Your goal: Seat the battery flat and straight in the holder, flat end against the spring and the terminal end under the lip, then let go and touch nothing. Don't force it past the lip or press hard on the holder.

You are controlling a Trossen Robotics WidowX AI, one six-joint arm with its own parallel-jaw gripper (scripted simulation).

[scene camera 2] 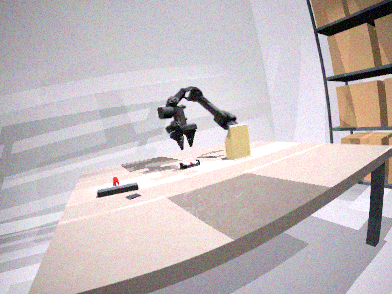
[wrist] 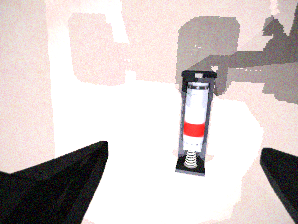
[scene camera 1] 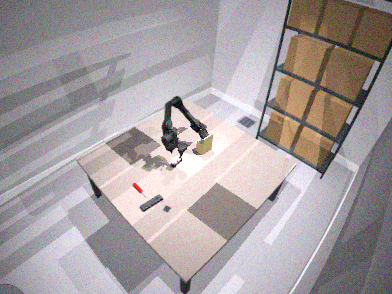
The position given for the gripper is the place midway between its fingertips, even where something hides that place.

The gripper [wrist: 182, 151] is open, with nothing in its grasp. Also in view: a battery [wrist: 197, 93].
